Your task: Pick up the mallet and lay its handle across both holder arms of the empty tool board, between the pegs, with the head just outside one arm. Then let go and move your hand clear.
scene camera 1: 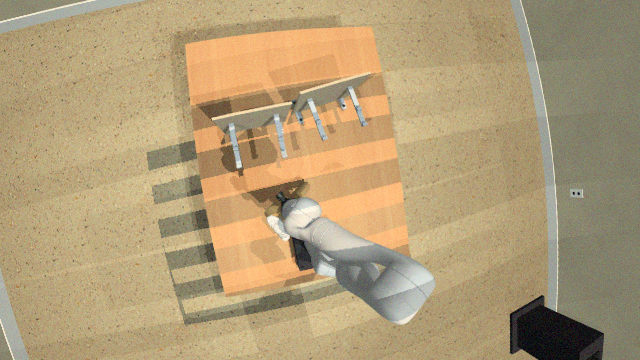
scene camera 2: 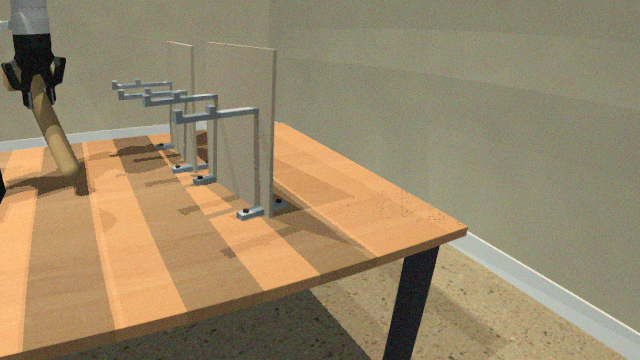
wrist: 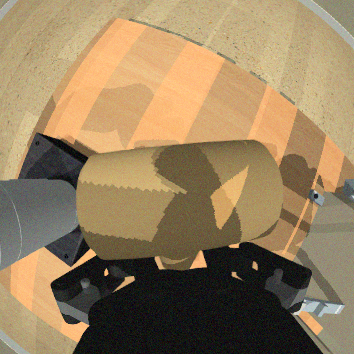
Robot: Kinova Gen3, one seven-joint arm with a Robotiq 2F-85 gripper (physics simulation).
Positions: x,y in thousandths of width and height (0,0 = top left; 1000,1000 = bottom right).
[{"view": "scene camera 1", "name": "tool board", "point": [482,276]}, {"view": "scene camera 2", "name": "my gripper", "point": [63,296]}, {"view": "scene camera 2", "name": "wooden mallet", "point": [68,310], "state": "held by my gripper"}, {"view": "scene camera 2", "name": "tool board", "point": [376,224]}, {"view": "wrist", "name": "my gripper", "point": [501,674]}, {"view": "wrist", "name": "wooden mallet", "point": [484,569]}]
